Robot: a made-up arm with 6 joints.
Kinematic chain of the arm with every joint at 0, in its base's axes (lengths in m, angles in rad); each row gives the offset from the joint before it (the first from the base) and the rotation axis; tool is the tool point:
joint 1: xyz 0 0 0.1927 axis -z
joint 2: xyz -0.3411 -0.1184 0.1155 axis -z
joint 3: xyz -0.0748 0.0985 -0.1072 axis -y
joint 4: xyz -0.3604 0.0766 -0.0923 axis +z
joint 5: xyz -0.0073 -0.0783 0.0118 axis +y
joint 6: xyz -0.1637 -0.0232 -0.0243 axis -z
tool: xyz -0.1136 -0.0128 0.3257
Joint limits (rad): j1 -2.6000..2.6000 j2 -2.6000..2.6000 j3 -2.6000..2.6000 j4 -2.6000..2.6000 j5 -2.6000..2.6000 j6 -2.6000..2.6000
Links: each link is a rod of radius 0.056 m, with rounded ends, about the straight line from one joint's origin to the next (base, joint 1, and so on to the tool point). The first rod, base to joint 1, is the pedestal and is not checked.
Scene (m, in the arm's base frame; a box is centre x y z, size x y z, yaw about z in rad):
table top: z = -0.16
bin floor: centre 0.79 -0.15 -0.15 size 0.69 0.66 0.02 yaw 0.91
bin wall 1: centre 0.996 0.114 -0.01 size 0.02 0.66 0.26 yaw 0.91
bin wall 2: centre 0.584 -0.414 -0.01 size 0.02 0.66 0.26 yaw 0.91
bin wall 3: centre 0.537 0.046 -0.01 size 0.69 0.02 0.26 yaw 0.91
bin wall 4: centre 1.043 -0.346 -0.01 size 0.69 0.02 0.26 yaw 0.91
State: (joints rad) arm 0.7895 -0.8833 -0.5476 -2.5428 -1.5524 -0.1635
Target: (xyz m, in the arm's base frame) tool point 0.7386 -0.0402 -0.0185
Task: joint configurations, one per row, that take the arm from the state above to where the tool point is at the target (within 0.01 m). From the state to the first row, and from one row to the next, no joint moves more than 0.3 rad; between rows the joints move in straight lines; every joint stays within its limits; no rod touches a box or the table.
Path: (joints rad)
1: 0.4946 -1.1208 -0.5979 -2.4978 -1.6993 -0.1636
2: 0.1997 -1.3582 -0.6482 -2.4529 -1.8461 -0.1636
3: -0.0952 -1.5957 -0.6985 -2.4079 -1.9930 -0.1637
4: -0.3901 -1.8331 -0.7487 -2.3630 -2.1399 -0.1637
5: -0.6850 -2.0706 -0.7990 -2.3180 -2.2867 -0.1638
6: -0.9799 -2.3080 -0.8493 -2.2731 -2.4336 -0.1638
7: -1.2748 -2.5455 -0.8996 -2.2281 -2.5805 -0.1639
8: -1.3277 -2.5380 -0.6874 -2.2396 -2.5122 -0.1552
9: -1.3806 -2.5306 -0.4753 -2.2511 -2.4440 -0.1466

